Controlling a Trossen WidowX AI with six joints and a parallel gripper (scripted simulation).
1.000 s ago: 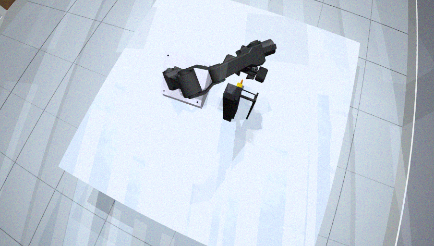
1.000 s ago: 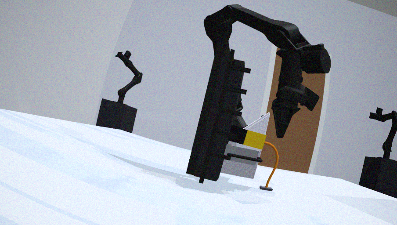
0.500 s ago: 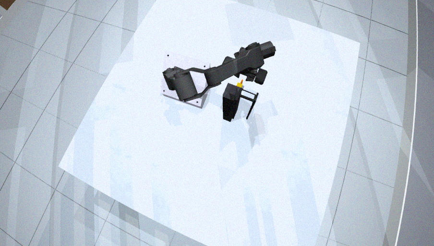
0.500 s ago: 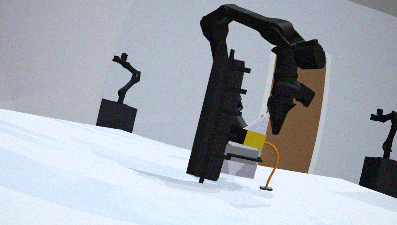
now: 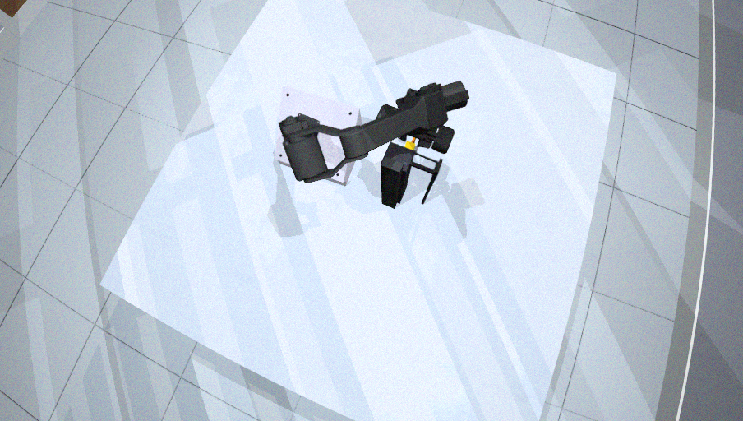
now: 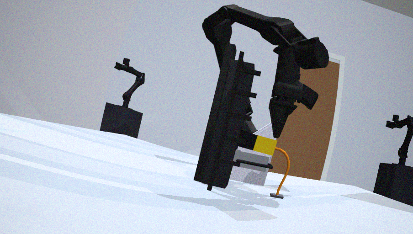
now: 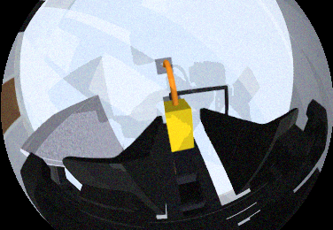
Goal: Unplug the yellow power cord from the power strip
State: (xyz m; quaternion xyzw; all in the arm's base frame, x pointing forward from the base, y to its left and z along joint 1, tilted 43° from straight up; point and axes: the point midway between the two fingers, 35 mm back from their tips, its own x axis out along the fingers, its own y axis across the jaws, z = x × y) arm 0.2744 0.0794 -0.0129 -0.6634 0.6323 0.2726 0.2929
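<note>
Now: the yellow plug 40 mm to the right of my gripper tip and 10 mm below it.
</note>
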